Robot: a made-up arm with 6 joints.
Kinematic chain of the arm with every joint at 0, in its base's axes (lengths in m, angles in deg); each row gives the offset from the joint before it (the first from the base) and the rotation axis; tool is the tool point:
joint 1: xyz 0 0 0.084 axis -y
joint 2: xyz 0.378 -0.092 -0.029 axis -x
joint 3: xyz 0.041 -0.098 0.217 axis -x
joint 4: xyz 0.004 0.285 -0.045 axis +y
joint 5: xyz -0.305 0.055 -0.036 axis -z
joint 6: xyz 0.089 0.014 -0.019 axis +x
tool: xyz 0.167 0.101 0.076
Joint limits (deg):
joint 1: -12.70..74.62
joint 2: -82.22..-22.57
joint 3: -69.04..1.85
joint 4: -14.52..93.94
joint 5: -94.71..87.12
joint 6: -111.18..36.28
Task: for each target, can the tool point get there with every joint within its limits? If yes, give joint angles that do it. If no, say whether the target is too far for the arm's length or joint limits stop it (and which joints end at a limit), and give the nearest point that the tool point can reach.
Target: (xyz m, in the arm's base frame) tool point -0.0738 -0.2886 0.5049
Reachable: yes | joints 61.53 -41.51 -48.45 71.38 57.87 -46.38
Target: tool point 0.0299 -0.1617 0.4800
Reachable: yes | joints 47.71 -33.58 -23.45 67.43 57.70 -55.92
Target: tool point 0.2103 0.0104 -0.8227
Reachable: no: joint limits stop it (at a limit: joint 1, joint 3, joint 4, joint 5, joint 6) | nearest point 0.2048 -0.0837 -0.0590 | short by 0.770 m
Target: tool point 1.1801 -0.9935 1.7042
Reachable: no: too far | nearest point 0.5351 -0.5615 0.8186 | short by 1.178 m
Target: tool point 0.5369 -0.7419 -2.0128
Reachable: no: too far | nearest point 0.4339 -0.4901 -0.2452 | short by 1.788 m
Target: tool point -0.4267 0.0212 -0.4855
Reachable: no: joint limits stop it (at a limit: joint 1, joint 3, joint 5) | nearest point -0.4300 0.0889 0.1547 | short by 0.644 m
